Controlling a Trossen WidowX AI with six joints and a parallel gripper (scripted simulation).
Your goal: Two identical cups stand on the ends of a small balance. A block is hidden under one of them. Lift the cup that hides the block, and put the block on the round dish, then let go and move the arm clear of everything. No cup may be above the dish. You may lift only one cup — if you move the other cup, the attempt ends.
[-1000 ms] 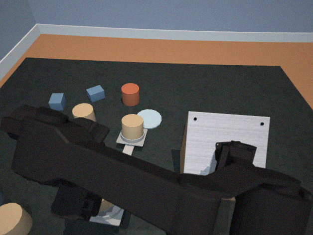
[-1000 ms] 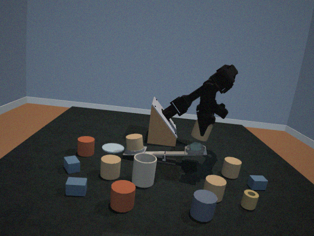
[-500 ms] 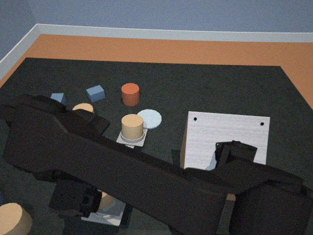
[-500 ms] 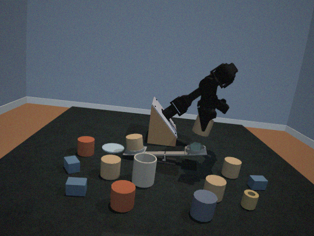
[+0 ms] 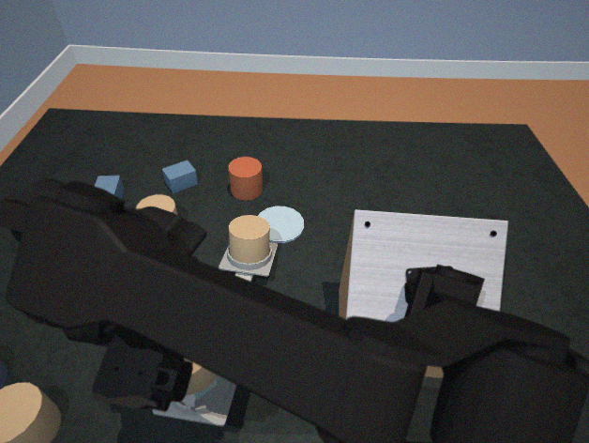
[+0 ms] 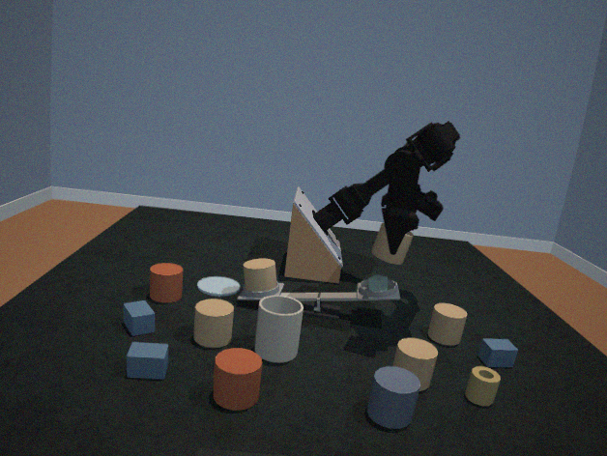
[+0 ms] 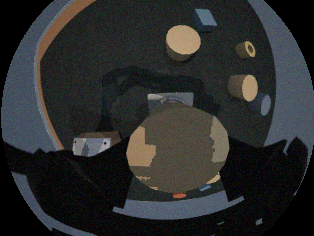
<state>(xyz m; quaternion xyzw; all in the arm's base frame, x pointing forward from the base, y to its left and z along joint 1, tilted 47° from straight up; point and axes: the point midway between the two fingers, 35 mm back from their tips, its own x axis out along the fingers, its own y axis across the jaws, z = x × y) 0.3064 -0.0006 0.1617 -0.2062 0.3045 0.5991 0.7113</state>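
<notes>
My gripper tip is 1 cm to the left of the mint block and 8 cm above it. Round my gripper tip: blue-grey cylinder: 32 cm ahead, 4 cm to the right, 13 cm below; then small yellow ring: 27 cm ahead, 12 cm to the left, 15 cm below; then white hollow cylinder: 16 cm ahead, 23 cm to the right, 13 cm below.
</notes>
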